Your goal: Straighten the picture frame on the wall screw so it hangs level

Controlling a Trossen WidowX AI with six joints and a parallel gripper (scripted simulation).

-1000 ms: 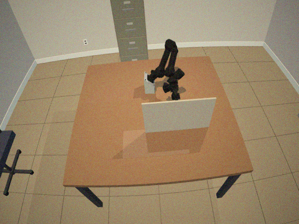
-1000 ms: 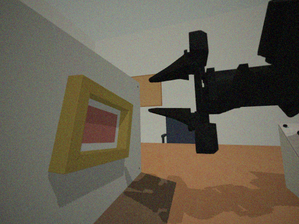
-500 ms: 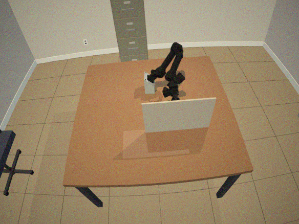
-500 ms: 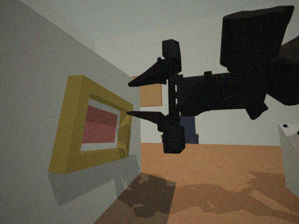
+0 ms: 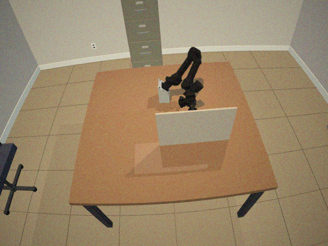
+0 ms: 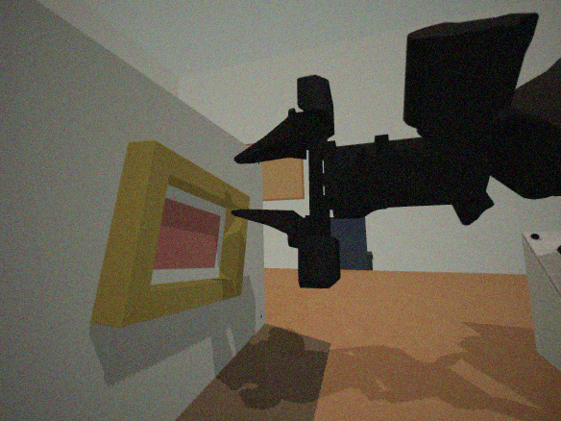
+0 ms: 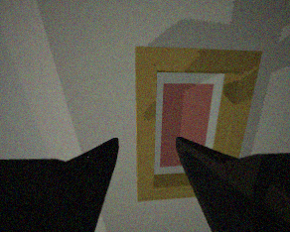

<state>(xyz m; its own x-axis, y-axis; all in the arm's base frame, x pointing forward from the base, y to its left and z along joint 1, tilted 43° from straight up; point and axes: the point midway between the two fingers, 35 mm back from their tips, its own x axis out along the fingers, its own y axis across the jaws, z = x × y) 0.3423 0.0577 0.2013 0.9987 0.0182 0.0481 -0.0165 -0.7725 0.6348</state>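
Now: gripper tip 50 mm above the picture frame, 40 mm short of it and 10 mm to the right of it. From my gripper tip the other things lie so: grey wall panel: 60 mm below, 50 mm ahead, 10 mm to the left.
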